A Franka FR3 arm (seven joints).
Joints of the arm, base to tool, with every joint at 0 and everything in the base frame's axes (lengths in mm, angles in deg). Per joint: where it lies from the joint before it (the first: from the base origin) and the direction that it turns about. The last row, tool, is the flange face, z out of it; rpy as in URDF.
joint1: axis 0 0 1 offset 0.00 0.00 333.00
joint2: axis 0 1 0 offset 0.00 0.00 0.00
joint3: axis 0 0 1 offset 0.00 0.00 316.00
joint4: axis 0 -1 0 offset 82.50 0.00 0.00
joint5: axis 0 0 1 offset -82.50 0.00 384.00
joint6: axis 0 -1 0 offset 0.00 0.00 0.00
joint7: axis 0 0 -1 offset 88.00 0.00 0.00
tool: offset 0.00 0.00 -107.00 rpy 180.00 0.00 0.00
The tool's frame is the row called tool.
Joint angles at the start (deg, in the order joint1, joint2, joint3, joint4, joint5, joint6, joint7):
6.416, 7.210, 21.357, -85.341, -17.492, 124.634, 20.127
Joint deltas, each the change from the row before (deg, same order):
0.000, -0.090, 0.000, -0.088, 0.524, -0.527, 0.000
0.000, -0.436, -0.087, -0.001, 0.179, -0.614, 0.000
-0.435, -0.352, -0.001, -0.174, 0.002, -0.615, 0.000
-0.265, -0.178, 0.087, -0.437, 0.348, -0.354, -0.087
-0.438, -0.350, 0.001, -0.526, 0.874, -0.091, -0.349
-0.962, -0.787, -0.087, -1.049, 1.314, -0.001, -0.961
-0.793, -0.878, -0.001, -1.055, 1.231, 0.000, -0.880
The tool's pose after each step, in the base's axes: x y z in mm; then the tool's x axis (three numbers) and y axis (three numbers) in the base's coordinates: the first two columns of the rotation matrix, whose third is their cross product. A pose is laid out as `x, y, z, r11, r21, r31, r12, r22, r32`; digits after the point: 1 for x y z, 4 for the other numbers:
576.3, 271.8, 662.8, 0.8010, 0.1920, 0.5671, 0.1947, -0.9792, 0.0565
573.9, 270.3, 665.9, 0.8035, 0.1894, 0.5644, 0.1907, -0.9800, 0.0573
573.6, 265.3, 666.7, 0.8087, 0.1843, 0.5587, 0.1811, -0.9815, 0.0617
573.3, 263.5, 663.8, 0.8157, 0.1823, 0.5489, 0.1786, -0.9820, 0.0608
573.0, 259.6, 662.3, 0.8218, 0.1765, 0.5418, 0.1762, -0.9829, 0.0531
573.0, 250.2, 660.8, 0.8290, 0.1705, 0.5327, 0.1724, -0.9839, 0.0465
571.2, 243.1, 660.1, 0.8343, 0.1670, 0.5254, 0.1717, -0.9843, 0.0404

